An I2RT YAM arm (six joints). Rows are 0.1 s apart.
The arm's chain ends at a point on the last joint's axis. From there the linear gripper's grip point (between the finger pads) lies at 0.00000 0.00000 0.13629 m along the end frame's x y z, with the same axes.
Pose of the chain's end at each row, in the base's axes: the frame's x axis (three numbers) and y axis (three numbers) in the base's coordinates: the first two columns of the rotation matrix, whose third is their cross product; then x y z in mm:
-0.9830 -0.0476 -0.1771 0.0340 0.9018 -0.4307 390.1 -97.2 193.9
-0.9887 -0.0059 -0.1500 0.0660 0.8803 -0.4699 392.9 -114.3 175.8
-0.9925 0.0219 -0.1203 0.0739 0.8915 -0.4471 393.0 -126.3 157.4
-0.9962 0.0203 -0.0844 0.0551 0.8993 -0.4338 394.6 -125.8 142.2
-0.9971 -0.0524 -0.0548 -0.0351 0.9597 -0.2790 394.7 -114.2 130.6
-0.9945 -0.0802 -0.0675 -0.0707 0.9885 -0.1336 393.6 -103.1 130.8
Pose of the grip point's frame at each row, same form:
-0.9830 -0.0476 -0.1771 0.0340 0.9018 -0.4307 414.7 -155.7 73.3
-0.9887 -0.0059 -0.1500 0.0660 0.8803 -0.4699 411.3 -179.0 57.2
-0.9925 0.0219 -0.1203 0.0739 0.8915 -0.4471 406.3 -188.0 36.6
-0.9962 0.0203 -0.0844 0.0551 0.8993 -0.4338 403.7 -185.3 19.9
-0.9971 -0.0524 -0.0548 -0.0351 0.9597 -0.2790 403.9 -151.9 -0.1
-0.9945 -0.0802 -0.0675 -0.0707 0.9885 -0.1336 404.2 -120.6 -4.0

